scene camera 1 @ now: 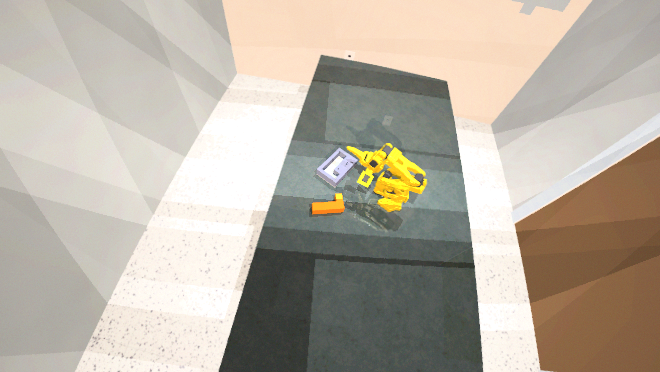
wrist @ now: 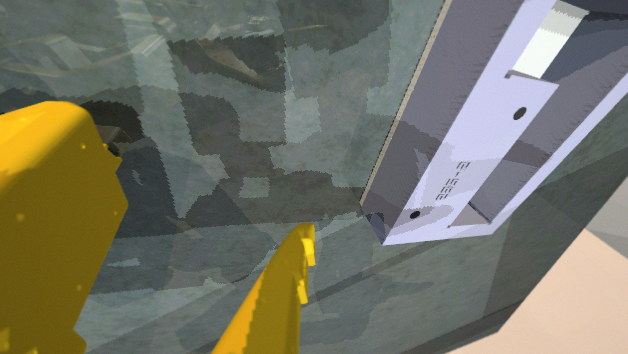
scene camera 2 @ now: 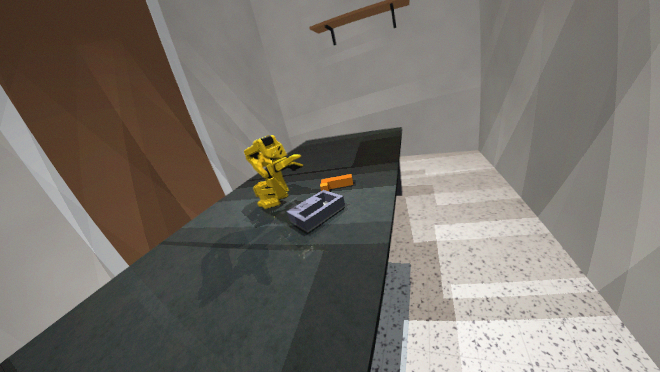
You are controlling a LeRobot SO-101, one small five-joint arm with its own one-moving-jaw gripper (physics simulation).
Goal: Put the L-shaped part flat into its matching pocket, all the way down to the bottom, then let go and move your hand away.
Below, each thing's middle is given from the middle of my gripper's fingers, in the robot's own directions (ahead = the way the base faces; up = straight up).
Right now the grey pocket block [scene camera 2: 307, 215] is 140 mm below my hand, 70 mm ahead of it and 30 mm to the right of it.
